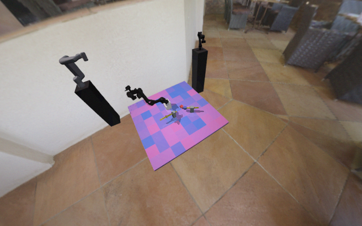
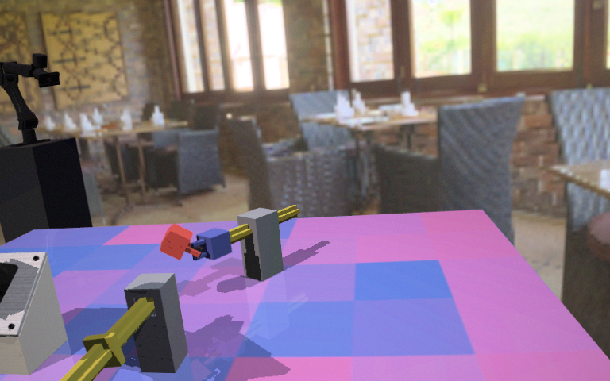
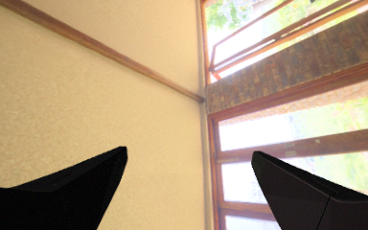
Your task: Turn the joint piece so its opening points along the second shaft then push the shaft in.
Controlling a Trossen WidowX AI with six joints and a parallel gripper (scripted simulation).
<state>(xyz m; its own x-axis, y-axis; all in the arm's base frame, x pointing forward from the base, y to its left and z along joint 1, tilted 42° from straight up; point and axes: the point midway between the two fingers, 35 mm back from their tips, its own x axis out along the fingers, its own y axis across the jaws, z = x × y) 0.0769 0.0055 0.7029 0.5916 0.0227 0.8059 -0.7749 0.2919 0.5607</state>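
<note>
The red joint piece lies 660 mm to the left of my gripper tip, 540 mm below it and 70 mm ahead of it.
</note>
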